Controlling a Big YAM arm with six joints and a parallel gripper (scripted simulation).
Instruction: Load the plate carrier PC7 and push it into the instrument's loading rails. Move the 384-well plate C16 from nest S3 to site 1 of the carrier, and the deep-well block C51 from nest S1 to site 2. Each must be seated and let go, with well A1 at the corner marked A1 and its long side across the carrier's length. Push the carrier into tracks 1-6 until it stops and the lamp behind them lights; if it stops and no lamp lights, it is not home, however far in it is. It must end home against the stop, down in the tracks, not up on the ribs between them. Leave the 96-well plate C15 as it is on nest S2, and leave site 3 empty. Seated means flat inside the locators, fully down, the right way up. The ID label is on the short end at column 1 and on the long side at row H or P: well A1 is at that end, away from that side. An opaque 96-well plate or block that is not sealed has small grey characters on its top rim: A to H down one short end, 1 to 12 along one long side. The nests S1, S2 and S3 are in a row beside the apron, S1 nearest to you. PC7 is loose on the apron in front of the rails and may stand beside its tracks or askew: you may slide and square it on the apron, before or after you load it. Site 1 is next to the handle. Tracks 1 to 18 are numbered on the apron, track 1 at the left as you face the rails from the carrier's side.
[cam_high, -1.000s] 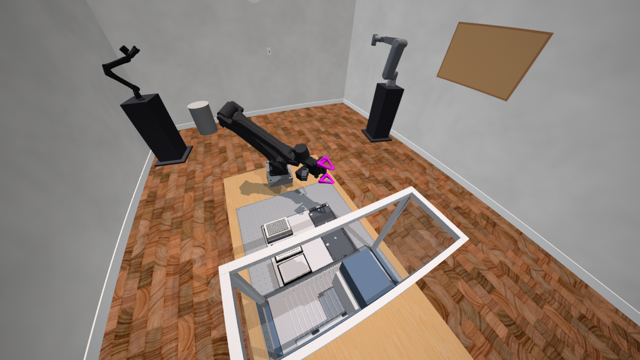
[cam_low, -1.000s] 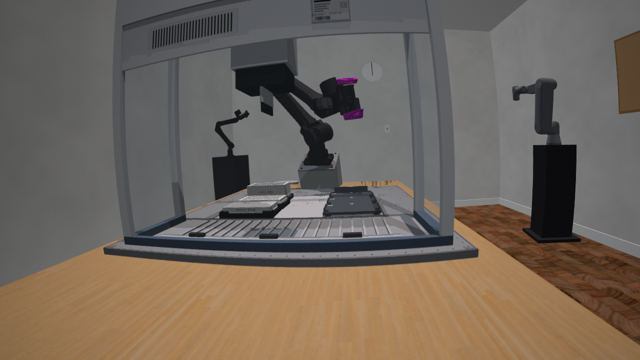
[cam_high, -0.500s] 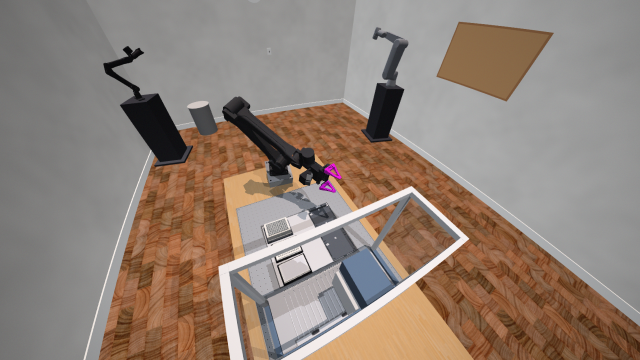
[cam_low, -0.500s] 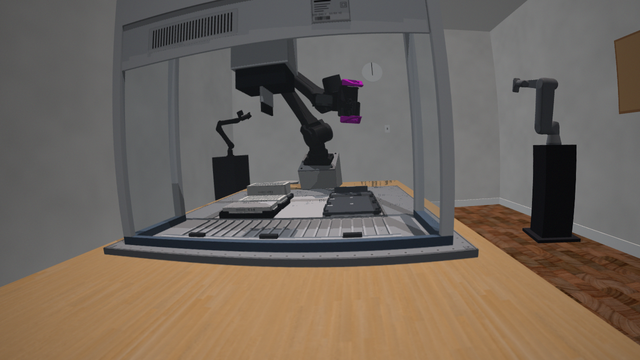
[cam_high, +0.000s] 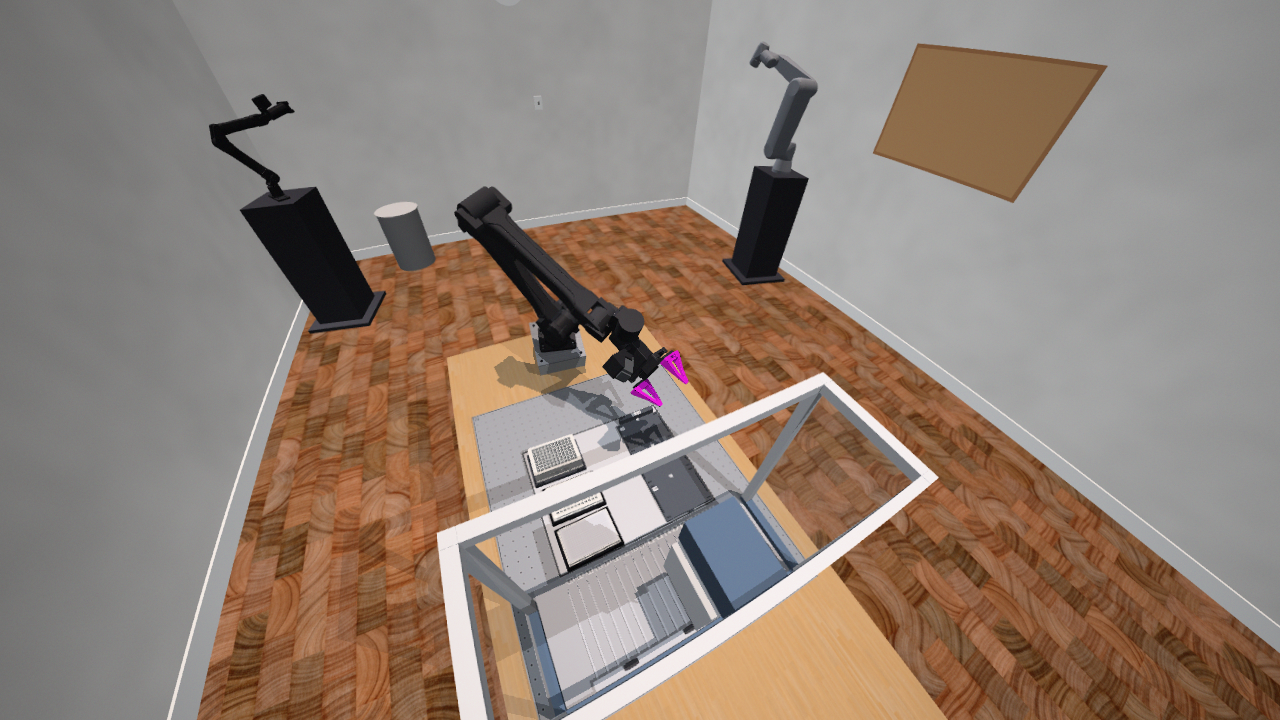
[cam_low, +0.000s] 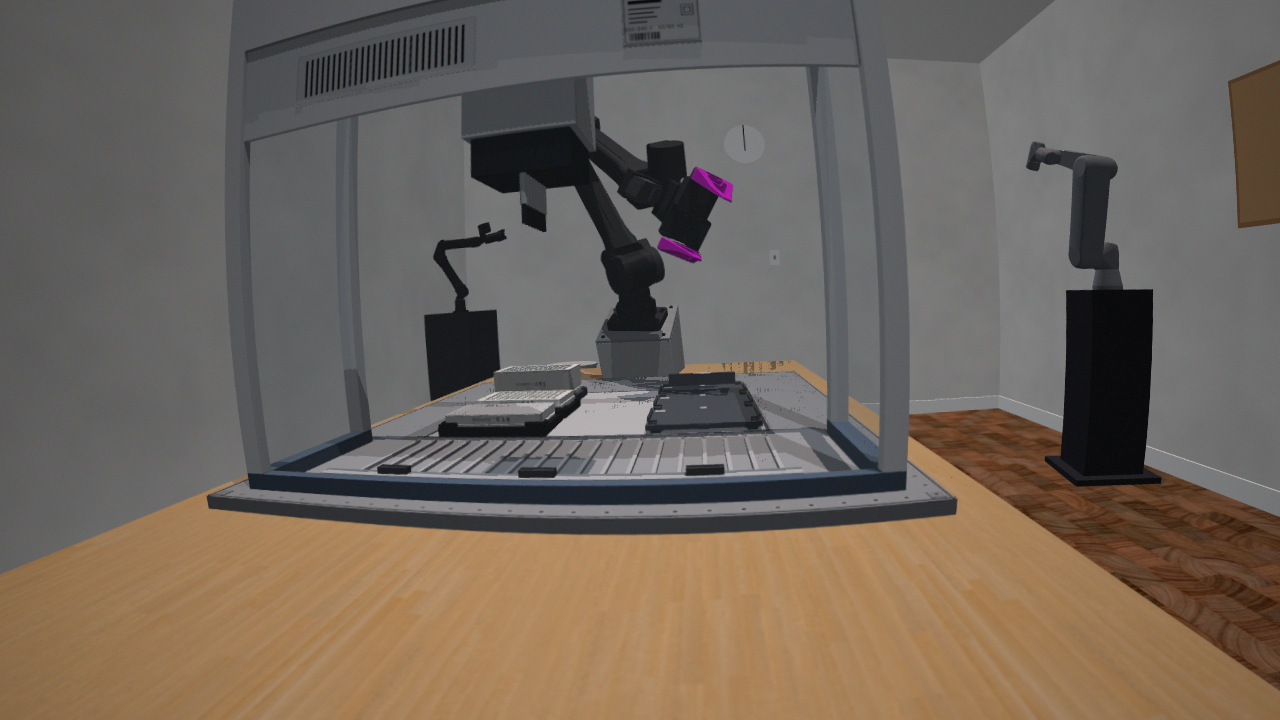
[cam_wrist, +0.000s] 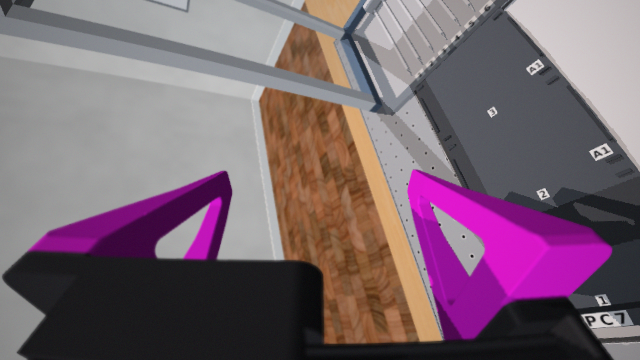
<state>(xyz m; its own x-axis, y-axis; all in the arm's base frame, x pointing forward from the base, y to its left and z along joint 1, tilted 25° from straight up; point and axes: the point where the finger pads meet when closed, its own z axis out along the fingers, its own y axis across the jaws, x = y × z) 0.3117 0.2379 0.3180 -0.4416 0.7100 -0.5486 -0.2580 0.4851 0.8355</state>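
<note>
Right now the nest S1 is 30 cm to the right of my hand, 25 cm below it and 1 cm behind it. Round my hand: nest S3: 25 cm below, 24 cm to the right, 20 cm ahead; carrier PC7: 24 cm below, 4 cm ahead, 1 cm to the right; 96-well plate C15: 26 cm to the right, 24 cm below, 9 cm ahead.
</note>
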